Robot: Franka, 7 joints.
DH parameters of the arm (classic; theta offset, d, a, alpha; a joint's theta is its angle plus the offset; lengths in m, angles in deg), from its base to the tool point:
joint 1: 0 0.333 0 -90
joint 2: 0 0 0 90
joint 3: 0 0.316 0.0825 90
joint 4: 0 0 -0.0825 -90
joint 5: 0 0.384 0 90
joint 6: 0 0 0.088 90
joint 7: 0 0.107 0 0
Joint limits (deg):
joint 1: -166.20..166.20
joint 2: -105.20..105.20
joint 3: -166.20..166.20
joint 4: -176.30..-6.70
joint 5: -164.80..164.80
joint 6: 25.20..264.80
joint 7: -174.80..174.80
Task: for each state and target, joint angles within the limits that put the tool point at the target. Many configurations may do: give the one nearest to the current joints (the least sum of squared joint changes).
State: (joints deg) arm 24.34 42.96 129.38 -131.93 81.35 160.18 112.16
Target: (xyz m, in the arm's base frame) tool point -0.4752 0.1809 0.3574
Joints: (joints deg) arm 30.31 3.12 132.67 -135.64 80.50 154.63 112.16
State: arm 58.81 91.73 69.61 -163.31 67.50 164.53 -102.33
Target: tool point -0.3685 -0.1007 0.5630
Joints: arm 91.04 85.19 125.22 -147.56 65.35 149.64 -102.33
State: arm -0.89 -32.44 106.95 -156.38 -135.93 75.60 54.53
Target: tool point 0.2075 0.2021 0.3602
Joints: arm -11.83 -43.26 86.70 -176.30 -114.67 64.27 54.53
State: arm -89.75 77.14 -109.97 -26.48 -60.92 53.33 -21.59
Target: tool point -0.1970 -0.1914 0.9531
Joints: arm -93.80 42.98 -125.53 -41.03 -58.31 39.41 -21.59
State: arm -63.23 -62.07 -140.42 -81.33 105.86 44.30 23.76
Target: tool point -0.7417 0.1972 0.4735
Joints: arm -42.38 -62.11 -134.49 -58.82 118.50 76.26 23.76
